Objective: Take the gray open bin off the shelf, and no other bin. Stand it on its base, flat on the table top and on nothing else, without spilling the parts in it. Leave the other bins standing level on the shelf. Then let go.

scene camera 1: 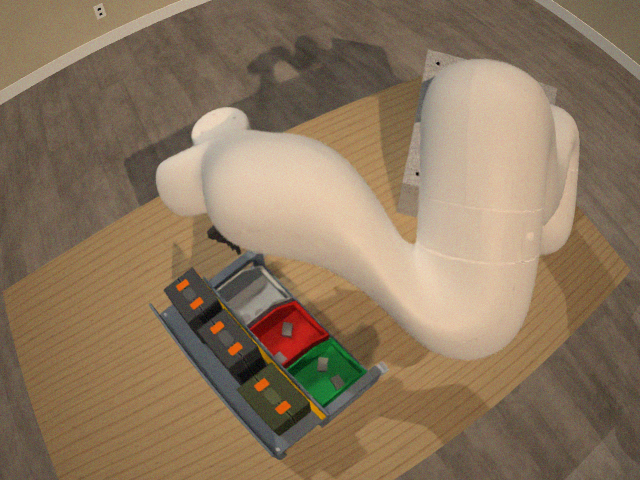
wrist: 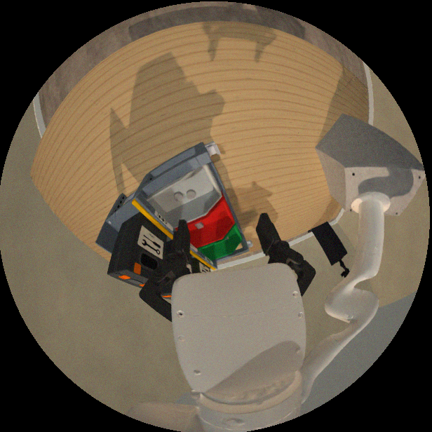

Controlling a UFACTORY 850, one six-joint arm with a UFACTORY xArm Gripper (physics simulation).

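The gray open bin point(scene camera 1: 258, 298) point(wrist: 187, 195) sits at one end of the shelf point(scene camera 1: 204, 361) point(wrist: 175, 169), beside the red bin point(scene camera 1: 297, 338) point(wrist: 212, 224). Two round gray parts show inside it in the wrist view. The green bin point(scene camera 1: 336, 367) point(wrist: 220, 247) stands beyond the red one. My gripper point(wrist: 223, 224) is open and empty, above the shelf. In the wrist view its left finger overlaps the dark cases and shelf edge, and its right finger shows over the table top point(scene camera 1: 103, 361) point(wrist: 280, 125). In the scene view the arm hides most of the gripper.
Two black cases point(scene camera 1: 191, 294) point(scene camera 1: 230, 343) and an olive case point(scene camera 1: 273, 397) with orange latches stand on the shelf's other tier, next to the bins. Small gray parts lie in the red and green bins. My arm point(scene camera 1: 305, 206) arches over the table beside the shelf.
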